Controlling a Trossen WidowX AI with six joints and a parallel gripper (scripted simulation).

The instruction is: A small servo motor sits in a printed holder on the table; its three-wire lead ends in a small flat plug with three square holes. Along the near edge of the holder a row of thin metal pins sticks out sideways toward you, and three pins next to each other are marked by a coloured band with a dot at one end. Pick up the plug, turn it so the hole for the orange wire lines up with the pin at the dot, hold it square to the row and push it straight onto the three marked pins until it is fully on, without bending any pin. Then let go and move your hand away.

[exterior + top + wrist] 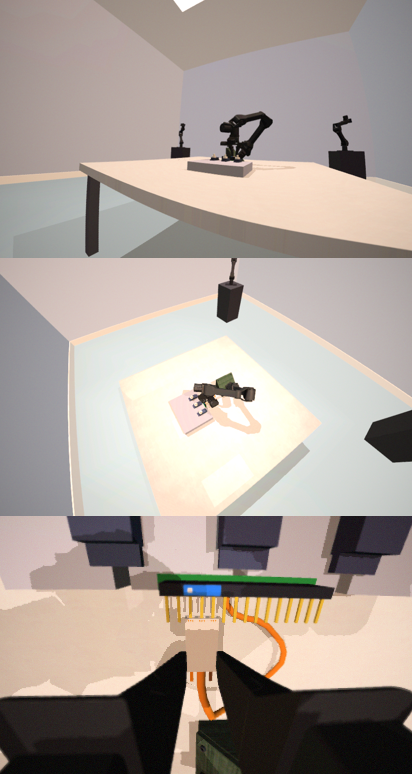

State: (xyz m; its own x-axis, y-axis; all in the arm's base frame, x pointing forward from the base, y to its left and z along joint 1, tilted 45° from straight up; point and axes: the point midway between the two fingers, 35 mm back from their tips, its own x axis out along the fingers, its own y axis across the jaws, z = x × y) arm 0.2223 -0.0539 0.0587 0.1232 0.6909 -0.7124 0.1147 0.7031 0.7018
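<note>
The blue band lies 4 cm ahead of my gripper tip. Round my gripper tip: grey holder (20 cm ahead, 5 cm to the right, 5 cm below); white dot (4 cm ahead); black pin header (4 cm ahead, 3 cm to the right, 1 cm below).
</note>
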